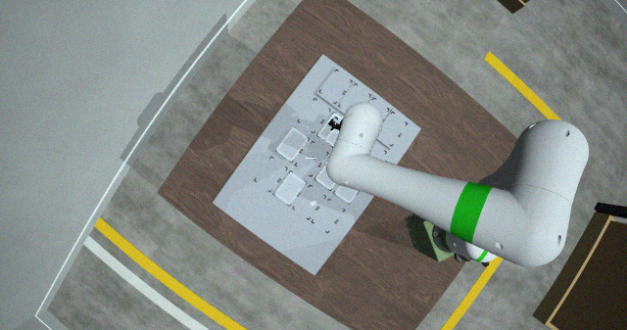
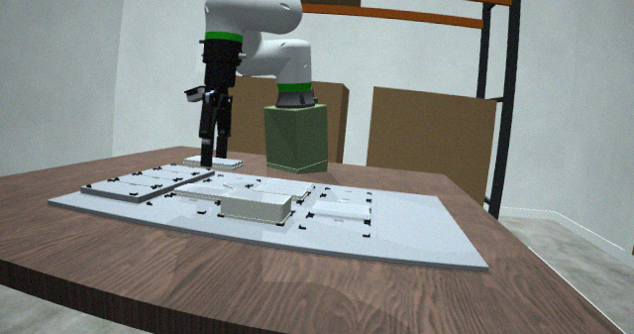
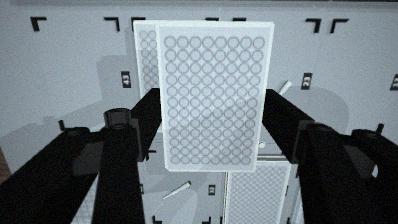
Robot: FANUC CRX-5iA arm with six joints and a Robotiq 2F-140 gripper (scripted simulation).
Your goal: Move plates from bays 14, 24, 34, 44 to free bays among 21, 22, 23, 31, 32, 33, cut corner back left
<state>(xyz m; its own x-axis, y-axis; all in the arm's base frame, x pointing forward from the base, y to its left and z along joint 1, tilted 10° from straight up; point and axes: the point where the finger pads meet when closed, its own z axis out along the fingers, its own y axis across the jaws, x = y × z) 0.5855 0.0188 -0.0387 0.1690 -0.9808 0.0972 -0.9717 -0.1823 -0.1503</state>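
My gripper is now 30 cm to the right of the white scrap, 14 cm past it and 10 cm above it. The rest, counted from my hand: sealed deep-well block 18 cm to the left, 12 cm ahead, 8 cm below; then sealed plate 20 cm behind, 13 cm to the left, 9 cm below; then round thing 10 cm below, 8 cm behind, 7 cm to the left.
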